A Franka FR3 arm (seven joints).
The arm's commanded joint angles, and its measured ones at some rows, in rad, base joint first. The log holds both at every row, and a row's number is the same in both.
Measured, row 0:
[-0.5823 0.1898 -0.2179 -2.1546 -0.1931 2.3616 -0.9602]
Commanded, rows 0 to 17:
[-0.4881 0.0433 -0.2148 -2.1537 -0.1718 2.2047 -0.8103]
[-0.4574 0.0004 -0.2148 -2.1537 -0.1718 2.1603 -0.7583]
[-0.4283 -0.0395 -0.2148 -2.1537 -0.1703 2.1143 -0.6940]
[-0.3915 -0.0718 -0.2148 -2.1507 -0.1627 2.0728 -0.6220]
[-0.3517 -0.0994 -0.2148 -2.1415 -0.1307 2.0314 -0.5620]
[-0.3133 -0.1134 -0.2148 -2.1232 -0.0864 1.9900 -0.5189]
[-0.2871 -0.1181 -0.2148 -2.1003 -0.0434 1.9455 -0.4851]
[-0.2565 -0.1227 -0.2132 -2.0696 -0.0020 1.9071 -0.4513]
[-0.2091 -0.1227 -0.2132 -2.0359 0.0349 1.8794 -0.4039]
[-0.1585 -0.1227 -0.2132 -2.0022 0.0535 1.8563 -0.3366]
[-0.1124 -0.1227 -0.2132 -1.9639 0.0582 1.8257 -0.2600]
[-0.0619 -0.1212 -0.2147 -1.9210 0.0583 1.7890 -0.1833]
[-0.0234 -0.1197 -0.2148 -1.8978 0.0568 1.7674 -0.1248]
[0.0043 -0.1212 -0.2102 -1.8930 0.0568 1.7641 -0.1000]
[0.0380 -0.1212 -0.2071 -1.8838 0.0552 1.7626 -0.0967]
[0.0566 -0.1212 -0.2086 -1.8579 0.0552 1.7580 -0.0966]
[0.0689 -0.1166 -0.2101 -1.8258 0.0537 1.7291 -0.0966]
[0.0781 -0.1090 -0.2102 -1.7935 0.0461 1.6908 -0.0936]
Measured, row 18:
[0.0448 -0.1334 -0.1957 -1.8906 0.0339 1.7850 -0.1031]
